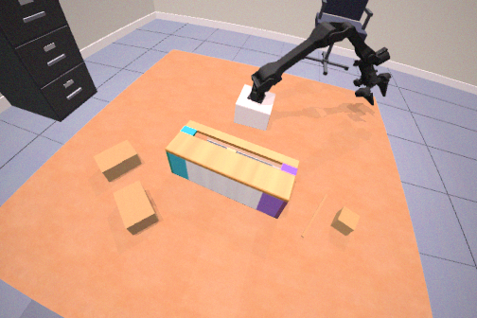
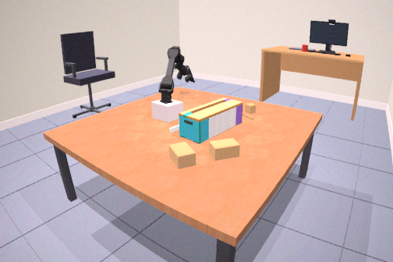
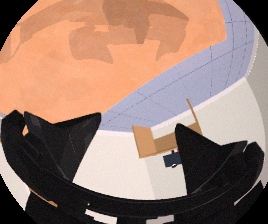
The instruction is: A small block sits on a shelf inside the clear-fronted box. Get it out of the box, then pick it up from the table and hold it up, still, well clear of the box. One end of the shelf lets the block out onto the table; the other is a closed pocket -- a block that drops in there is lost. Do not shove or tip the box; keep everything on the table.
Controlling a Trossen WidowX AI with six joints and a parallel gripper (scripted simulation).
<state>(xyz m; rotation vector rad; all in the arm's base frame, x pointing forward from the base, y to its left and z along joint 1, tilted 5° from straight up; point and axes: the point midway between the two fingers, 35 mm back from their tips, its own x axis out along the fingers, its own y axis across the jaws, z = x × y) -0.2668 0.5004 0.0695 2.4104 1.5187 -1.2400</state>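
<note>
Now: gripper tip 580 mm short of the pale block, 510 mm to the left of it and 30 mm above it. From my gripper tip the other things lie so: thin stick 620 mm ahead, 190 mm to the right, 110 mm below; box 570 mm ahead, 490 mm to the right, 50 mm below.
</note>
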